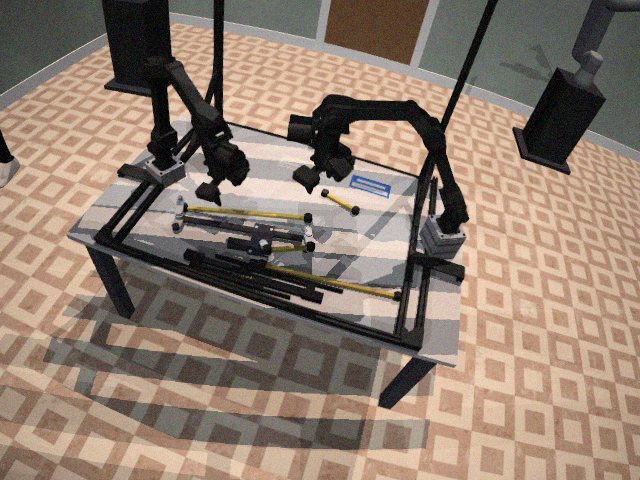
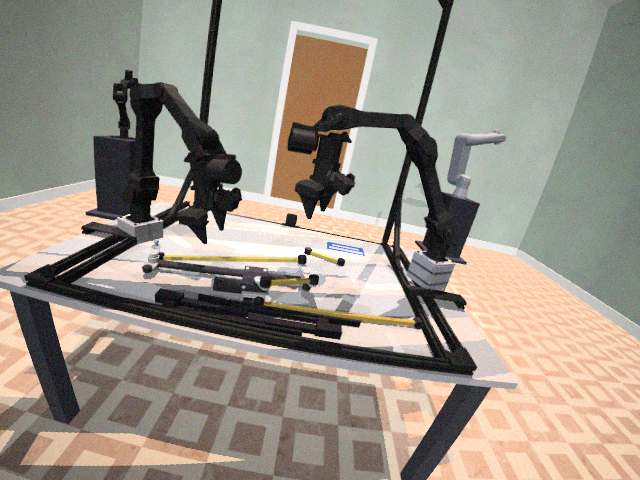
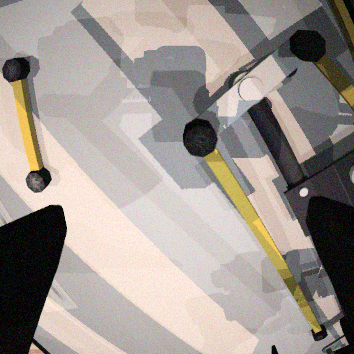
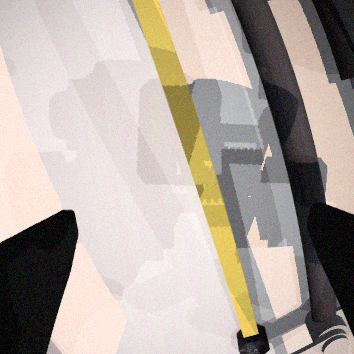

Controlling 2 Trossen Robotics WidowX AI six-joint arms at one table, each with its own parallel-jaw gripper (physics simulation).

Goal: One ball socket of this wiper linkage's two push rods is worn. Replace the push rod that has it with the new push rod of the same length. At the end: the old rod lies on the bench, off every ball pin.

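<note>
A long yellow push rod [image 1: 242, 212] [image 2: 232, 258] [image 3: 252, 220] [image 4: 182, 112] spans the linkage's two crank arms; whether its sockets sit on the ball pins I cannot tell. A short yellow rod [image 1: 289, 248] [image 2: 289, 282] runs from the motor crank to the right-hand crank arm. A loose short rod [image 1: 339, 201] [image 2: 324, 255] [image 3: 28, 130] lies behind the linkage. A loose long rod [image 1: 336, 281] [image 2: 341, 312] lies in front. My right gripper [image 1: 228, 193] [image 2: 214, 235] is open and empty above and behind the mounted long rod. My left gripper [image 1: 325, 184] [image 2: 316, 212] is open and empty, high near the loose short rod.
The linkage's dark tube [image 1: 217, 223] and motor bracket [image 1: 262, 234] [image 3: 325, 195] lie mid-bench. A blue outlined rectangle [image 1: 372, 180] [image 2: 346, 244] is at the back right. Black bars [image 1: 289, 284] lie along the front, inside the black table frame.
</note>
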